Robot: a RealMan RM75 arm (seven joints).
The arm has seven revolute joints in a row. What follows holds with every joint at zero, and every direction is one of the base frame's. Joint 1 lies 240.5 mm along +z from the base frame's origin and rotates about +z. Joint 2 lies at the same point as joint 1 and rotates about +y. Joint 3 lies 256 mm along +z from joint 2 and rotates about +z. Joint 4 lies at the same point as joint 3 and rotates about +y. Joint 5 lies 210 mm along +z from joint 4 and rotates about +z. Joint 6 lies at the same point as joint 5 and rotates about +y. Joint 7 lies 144 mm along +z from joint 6 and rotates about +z. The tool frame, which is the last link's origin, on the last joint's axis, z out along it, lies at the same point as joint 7; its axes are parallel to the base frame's.
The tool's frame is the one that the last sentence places.
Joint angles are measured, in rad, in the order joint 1, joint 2, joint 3, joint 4, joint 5, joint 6, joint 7. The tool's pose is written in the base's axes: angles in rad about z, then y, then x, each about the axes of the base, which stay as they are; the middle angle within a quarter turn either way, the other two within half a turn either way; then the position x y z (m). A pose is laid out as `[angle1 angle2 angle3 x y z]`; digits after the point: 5 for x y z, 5 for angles.
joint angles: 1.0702, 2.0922, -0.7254, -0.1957, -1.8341, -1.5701, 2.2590
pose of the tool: [1.14498 -0.72444 3.06294 0.08037 0.36933 -0.07063]
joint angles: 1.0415, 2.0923, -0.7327, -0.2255, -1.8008, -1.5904, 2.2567
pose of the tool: [1.15060 -0.75603 3.08701 0.08457 0.36994 -0.06335]
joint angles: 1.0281, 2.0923, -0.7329, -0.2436, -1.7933, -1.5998, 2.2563
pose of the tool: [1.14920 -0.76525 3.09735 0.08681 0.37036 -0.05968]
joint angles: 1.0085, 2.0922, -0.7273, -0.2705, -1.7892, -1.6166, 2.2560
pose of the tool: [1.14535 -0.77784 3.10990 0.09041 0.37056 -0.05400]
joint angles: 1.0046, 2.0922, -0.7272, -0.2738, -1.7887, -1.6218, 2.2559
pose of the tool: [1.14374 -0.78033 3.10840 0.09129 0.36998 -0.05322]
